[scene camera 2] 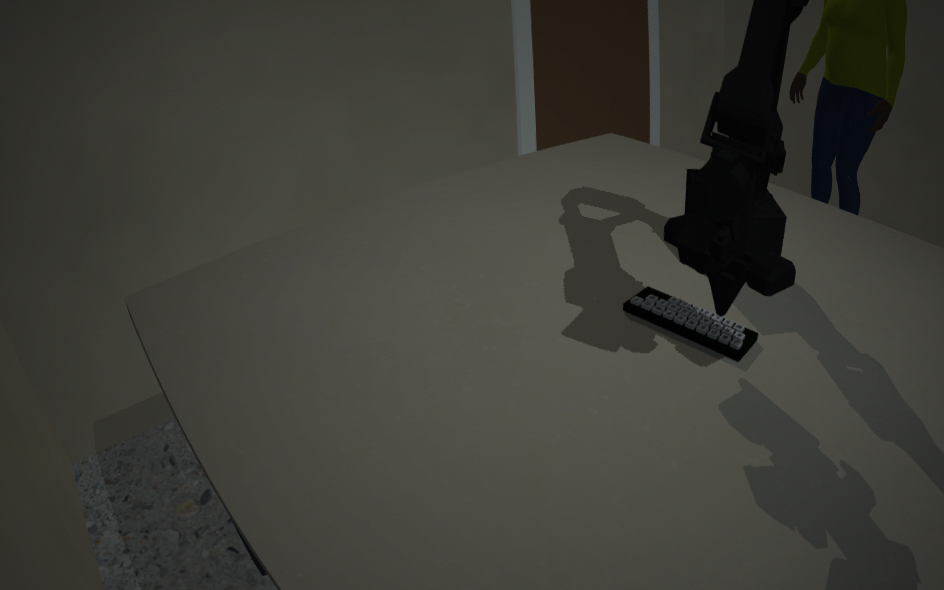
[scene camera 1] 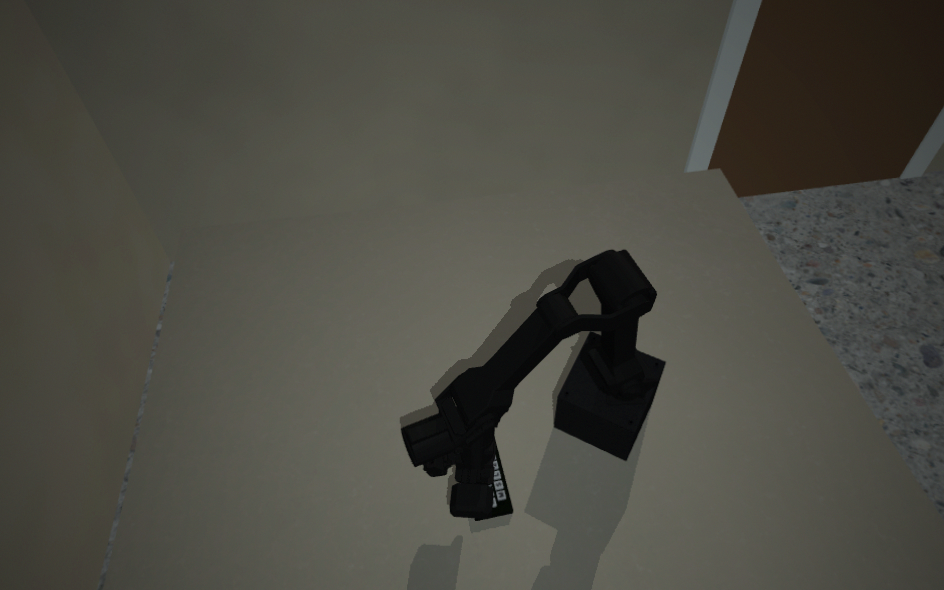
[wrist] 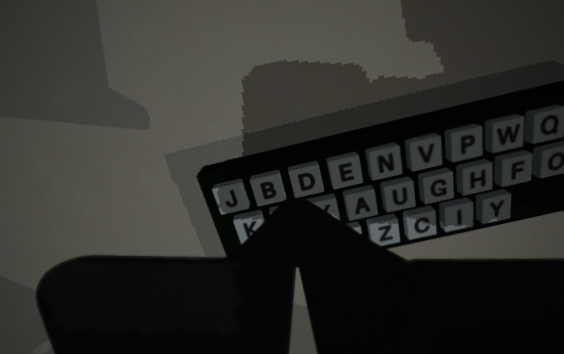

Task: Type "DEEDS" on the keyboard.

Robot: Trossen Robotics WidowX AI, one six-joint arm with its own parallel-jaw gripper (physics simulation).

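Places are measured from the arm's base along level axes (x down, y back, z left), in centimetres.
Pixels of known places: gripper, fingertip midpoint: (scene camera 2: 720,314) (scene camera 1: 476,482) (wrist: 294,211); arm's base at its link origin: (scene camera 1: 624,386).
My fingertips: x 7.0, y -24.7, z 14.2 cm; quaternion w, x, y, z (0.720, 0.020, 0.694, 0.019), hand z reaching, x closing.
Observation:
For each thing: its top centre in the pictures, then the offset to it from my fingertips. Level surfaces: height alone.
- black keyboard at its top centre: (wrist: 409,194) (scene camera 2: 692,314) (scene camera 1: 481,459) dx +2.9, dy +0.7, dz -5.5 cm
- D at its top centre: (wrist: 306,181) (scene camera 2: 714,332) dx +2.9, dy +0.0, dz -0.7 cm
- E at its top centre: (wrist: 345,172) (scene camera 2: 702,327) dx +2.9, dy -0.4, dz -2.4 cm
- table at its surface level: dx +4.7 cm
A black keyboard (scene camera 1: 499,481) (scene camera 2: 689,321) (wrist: 400,160) with pale keys lies flat on the table. In the wrist view its top row reads J, B, D (wrist: 306,180), E (wrist: 346,172), N, V, P, W, Q. My gripper (scene camera 2: 722,311) (wrist: 294,211) is shut and empty, pointing down over the keyboard. In the wrist view its tip overlaps the lower edge of the D key. The fingers hide the key between K and X and part of the bottom row. No S key shows there. I cannot tell whether the tip touches a key.
The arm's base (scene camera 1: 605,410) stands on the table (scene camera 1: 313,361) (scene camera 2: 417,361), right of the keyboard in scene camera 1. Dark arm shadows fall around the keyboard. A person (scene camera 2: 859,55) in a green top stands beyond the table, near a brown door (scene camera 1: 835,90) (scene camera 2: 590,69).

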